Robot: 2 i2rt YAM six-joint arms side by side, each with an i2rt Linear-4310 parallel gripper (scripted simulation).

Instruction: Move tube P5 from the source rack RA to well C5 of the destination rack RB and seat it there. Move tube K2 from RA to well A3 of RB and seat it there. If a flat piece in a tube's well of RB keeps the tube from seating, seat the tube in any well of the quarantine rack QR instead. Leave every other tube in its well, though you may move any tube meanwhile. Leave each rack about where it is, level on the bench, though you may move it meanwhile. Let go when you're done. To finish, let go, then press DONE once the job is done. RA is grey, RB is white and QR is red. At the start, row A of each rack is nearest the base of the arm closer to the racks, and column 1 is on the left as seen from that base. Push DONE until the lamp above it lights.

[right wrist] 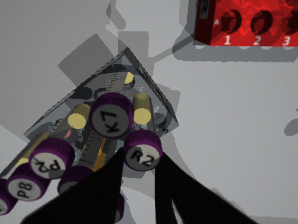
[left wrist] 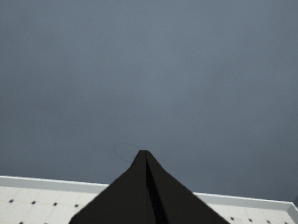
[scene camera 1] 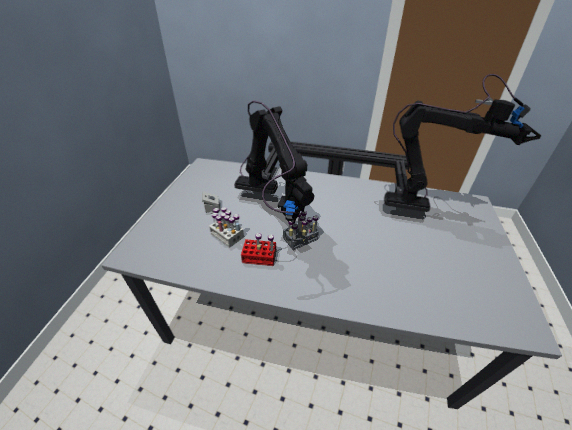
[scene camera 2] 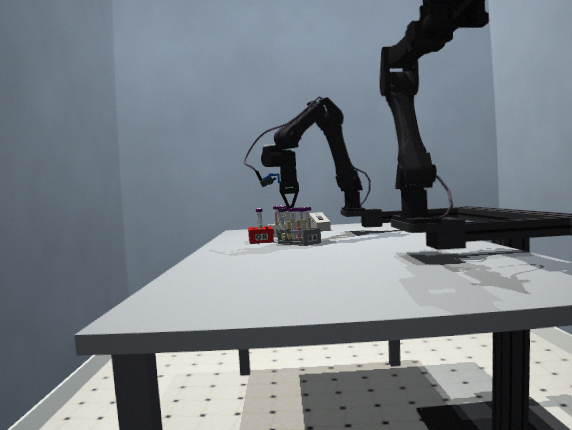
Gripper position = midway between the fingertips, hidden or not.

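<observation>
The robot's left gripper (left wrist: 143,158) is in sight, and so is the right gripper (right wrist: 140,157). A grey rack RA (right wrist: 87,93) can be seen too, while in the left wrist view the grey rack RA is out of frame.
</observation>
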